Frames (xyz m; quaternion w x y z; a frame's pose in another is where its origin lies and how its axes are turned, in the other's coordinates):
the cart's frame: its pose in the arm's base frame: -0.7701 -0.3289 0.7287 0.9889 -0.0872 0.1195 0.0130
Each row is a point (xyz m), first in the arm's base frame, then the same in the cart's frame.
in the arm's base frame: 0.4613 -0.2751 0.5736
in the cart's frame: 1.2331 0.0219 0.1494
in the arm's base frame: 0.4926 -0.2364 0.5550
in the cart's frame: 1.2681 0.0617 0.1457
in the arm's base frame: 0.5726 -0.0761 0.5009
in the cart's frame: 1.3595 0.2249 0.1409
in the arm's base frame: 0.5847 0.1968 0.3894
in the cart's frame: 1.3992 0.5119 0.0850
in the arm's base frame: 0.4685 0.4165 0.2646
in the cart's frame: 1.3172 0.7548 -0.0230
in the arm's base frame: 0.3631 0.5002 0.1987
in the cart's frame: 1.2310 0.8532 -0.0960
